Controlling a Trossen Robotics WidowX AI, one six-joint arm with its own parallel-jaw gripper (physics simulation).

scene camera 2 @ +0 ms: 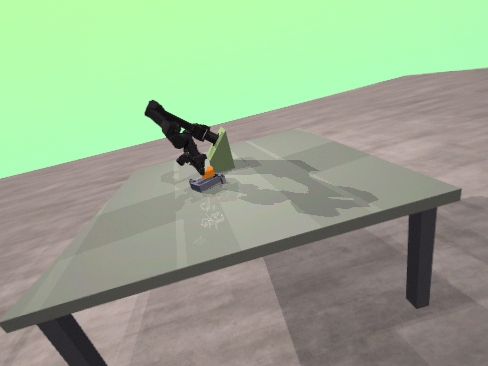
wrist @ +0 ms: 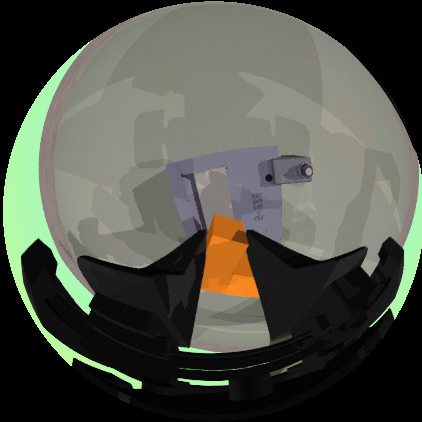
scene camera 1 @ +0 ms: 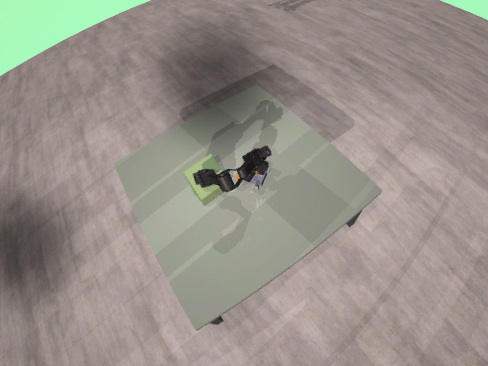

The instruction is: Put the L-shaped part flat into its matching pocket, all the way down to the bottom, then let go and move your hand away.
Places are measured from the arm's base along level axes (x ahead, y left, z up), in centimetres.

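Pixels of known places: gripper, between the fingertips: [scene camera 2: 202, 175] [wrist: 225, 235] [scene camera 1: 255, 172]; arm's base, origin of its link: [scene camera 2: 216, 139] [scene camera 1: 199, 177].
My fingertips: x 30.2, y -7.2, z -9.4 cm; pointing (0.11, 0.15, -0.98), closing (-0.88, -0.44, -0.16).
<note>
For each thing: its top centre in the pictures, then the offset to it from my fingertips. "*": a spot on its surface instead. Level surfaces: height alone.
- orange L-shaped part, centre of its top: [wrist: 263, 284] [scene camera 2: 206, 168] dx -4.7, dy +1.7, dz +1.4 cm
- grey-purple block with the pocket, centre of its top: [wrist: 232, 240] [scene camera 2: 205, 176] [scene camera 1: 252, 173] dx -1.1, dy +1.0, dz -1.4 cm
- small grey bracket with a bolt, a spot on its surface: [wrist: 292, 170] * dx -2.1, dy -6.3, dz -2.1 cm
- grey-green table, height of its surface: dz -6.2 cm
The orange L-shaped part [scene camera 2: 208, 173] [wrist: 226, 257] is between the fingertips of my gripper [scene camera 2: 204, 171] [wrist: 225, 235], which is shut on it. The grey-purple block with the pocket [scene camera 1: 258, 181] [scene camera 2: 201, 186] [wrist: 260, 220] lies on the table under the part. In the wrist view the pocket's long arm shows as a light slot running down toward the part, and the part covers the slot's lower end. In the scene camera 2 view the part stands up above the block's top. How deep its lower end reaches is hidden. In the scene camera 1 view the arm mostly covers the part.
A green wedge-shaped base [scene camera 1: 204, 195] [scene camera 2: 223, 156] stands beside the block, with the arm mounted on it. A small grey bracket with a bolt [wrist: 292, 170] sticks out at the block's side. All stand on the grey-green table [scene camera 1: 210, 295] [scene camera 2: 150, 250].
</note>
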